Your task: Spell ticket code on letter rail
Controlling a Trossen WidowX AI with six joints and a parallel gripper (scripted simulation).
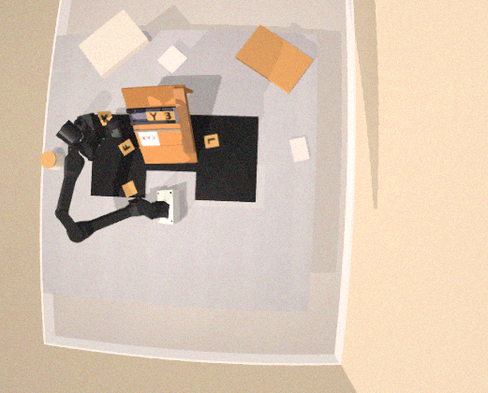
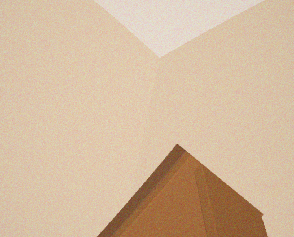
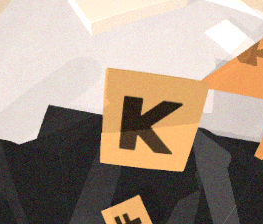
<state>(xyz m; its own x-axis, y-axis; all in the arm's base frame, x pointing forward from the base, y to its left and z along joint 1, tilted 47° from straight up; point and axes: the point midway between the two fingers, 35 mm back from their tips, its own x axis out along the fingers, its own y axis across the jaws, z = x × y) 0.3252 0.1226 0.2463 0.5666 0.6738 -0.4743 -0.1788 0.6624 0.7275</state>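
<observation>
Right now the k tile is right at my gripper tip. The rest, counted from my gripper tip: f tile (8 cm behind, 2 cm to the right, 18 cm below); then black mat (12 cm behind, 24 cm to the right, 18 cm below); then white ticket (4 cm behind, 16 cm to the right, 8 cm below).
</observation>
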